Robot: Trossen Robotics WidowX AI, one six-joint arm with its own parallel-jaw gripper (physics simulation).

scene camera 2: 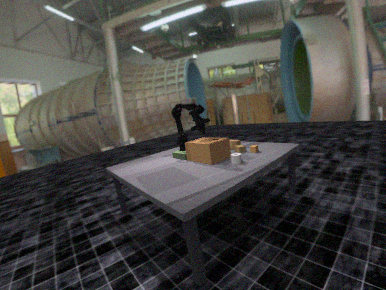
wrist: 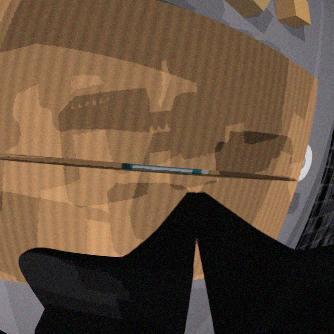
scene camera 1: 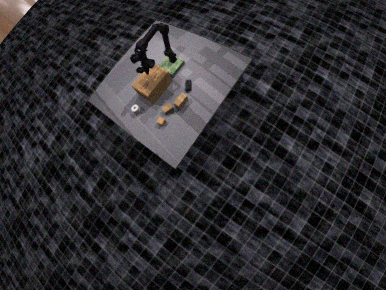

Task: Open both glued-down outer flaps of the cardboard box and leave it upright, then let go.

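Seen in the pictures: gripper, fingertip midpoint: (scene camera 2: 204, 134) (wrist: 194, 200) (scene camera 1: 147, 74); arm's base, link origin: (scene camera 2: 183, 150) (scene camera 1: 173, 60).
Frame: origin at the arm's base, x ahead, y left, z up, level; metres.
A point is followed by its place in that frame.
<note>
The cardboard box (scene camera 1: 151, 86) @(x 0.383, y 0.089, z 0.104 m) (scene camera 2: 207, 151) @(x 0.452, y -0.096, z 0.047 m) stands upright on the table. In the wrist view its two outer flaps, the upper one (wrist: 240, 107) @(x 0.372, y 0.065, z 0.104 m) and the lower one (wrist: 65, 227) @(x 0.257, y -0.033, z 0.104 m), lie down and meet at a narrow dark seam. A thin teal and pale strip (wrist: 162, 169) @(x 0.326, y 0.009, z 0.087 m) shows in the middle of the seam. My gripper (scene camera 1: 148, 73) @(x 0.320, y 0.014, z 0.152 m) (scene camera 2: 208, 120) (wrist: 194, 200) @(x 0.320, y 0.014, z 0.152 m) is shut and empty, with its tips together. It is above the box top, over the lower flap near the seam in the wrist view. Shadows cover much of the flaps.
Small brown blocks (scene camera 1: 181, 101) @(x 0.335, y 0.375, z 0.027 m) (scene camera 1: 168, 108) @(x 0.445, y 0.303, z -0.002 m) (scene camera 1: 161, 121) @(x 0.577, y 0.326, z -0.002 m) and a white roll (scene camera 1: 134, 108) @(x 0.624, y 0.006, z -0.009 m) (scene camera 2: 236, 158) @(x 0.644, y -0.008, z -0.011 m) (wrist: 307, 162) @(x 0.642, y 0.020, z 0.009 m) stand near the box. A black block (scene camera 1: 188, 85) @(x 0.153, y 0.307, z -0.019 m) and a green base plate (scene camera 1: 175, 65) @(x 0.043, y 0.064, z 0.000 m) (scene camera 2: 179, 155) @(x 0.068, y -0.097, z -0.020 m) are also on the grey table (scene camera 1: 175, 150) @(x 0.708, y 0.575, z -0.051 m) (scene camera 2: 240, 187) @(x 0.857, y -0.247, z -0.084 m).
</note>
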